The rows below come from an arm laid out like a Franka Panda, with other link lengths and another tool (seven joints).
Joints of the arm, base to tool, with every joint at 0 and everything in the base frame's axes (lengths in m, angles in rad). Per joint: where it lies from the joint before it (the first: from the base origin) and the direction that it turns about. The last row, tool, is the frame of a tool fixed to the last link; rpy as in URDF.
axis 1: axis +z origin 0 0 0.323
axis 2: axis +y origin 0 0 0
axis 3: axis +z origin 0 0 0.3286
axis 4: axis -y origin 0.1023 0 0
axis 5: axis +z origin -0.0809 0 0.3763
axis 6: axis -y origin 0 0 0
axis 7: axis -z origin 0.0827 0 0
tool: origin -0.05 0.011 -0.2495 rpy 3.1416 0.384 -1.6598
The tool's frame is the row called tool.
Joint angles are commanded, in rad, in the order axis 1, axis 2, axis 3, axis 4, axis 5, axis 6, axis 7. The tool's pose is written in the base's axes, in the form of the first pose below.
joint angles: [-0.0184, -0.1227, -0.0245, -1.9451, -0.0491, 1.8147, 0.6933]
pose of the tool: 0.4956 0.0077 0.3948 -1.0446 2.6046 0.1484
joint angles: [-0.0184, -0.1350, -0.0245, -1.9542, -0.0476, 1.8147, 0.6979]
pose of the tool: 0.4925 0.0083 0.3970 -1.0369 2.6034 0.1473
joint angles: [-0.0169, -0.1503, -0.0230, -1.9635, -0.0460, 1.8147, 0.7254]
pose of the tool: 0.4901 0.0111 0.4005 -1.0023 2.6082 0.1391
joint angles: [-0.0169, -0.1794, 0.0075, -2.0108, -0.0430, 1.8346, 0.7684]
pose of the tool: 0.4815 0.0284 0.3948 -0.9855 2.6115 0.1320
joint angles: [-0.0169, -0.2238, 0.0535, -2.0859, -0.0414, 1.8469, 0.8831]
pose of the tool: 0.4641 0.0534 0.3829 -0.8982 2.6572 0.1090
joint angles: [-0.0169, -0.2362, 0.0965, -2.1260, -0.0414, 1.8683, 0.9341]
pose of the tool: 0.4569 0.0740 0.3714 -0.8911 2.6673 0.0933
